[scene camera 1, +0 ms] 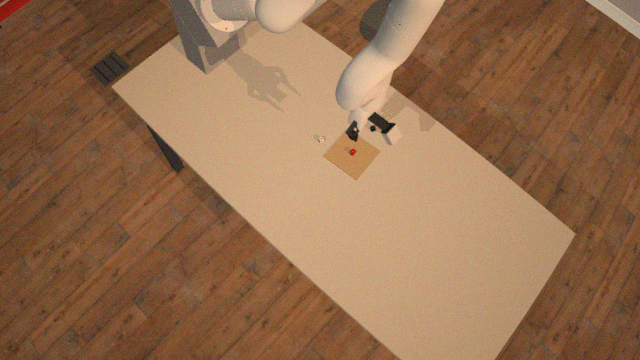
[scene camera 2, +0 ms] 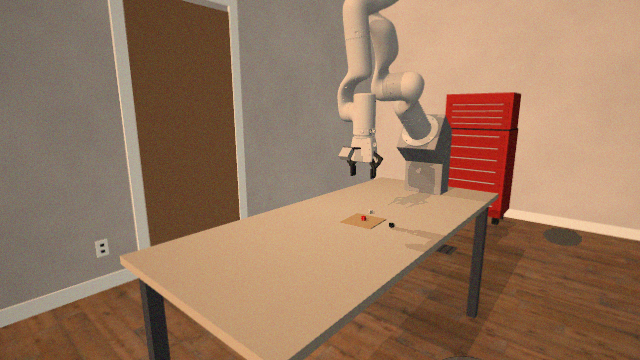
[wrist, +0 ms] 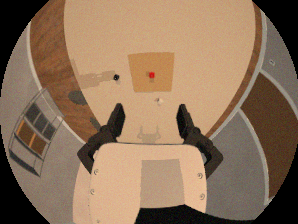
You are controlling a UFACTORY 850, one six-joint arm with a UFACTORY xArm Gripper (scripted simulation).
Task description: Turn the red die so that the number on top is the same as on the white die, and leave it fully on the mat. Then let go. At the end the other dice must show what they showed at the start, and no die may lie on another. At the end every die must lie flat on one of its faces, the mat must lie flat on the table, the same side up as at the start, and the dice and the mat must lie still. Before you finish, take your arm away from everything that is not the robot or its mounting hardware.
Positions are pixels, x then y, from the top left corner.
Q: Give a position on a mat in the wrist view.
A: At 161, 63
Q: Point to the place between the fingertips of my gripper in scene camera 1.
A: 361, 128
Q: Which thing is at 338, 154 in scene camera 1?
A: A mat.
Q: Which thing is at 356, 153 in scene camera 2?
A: My gripper.
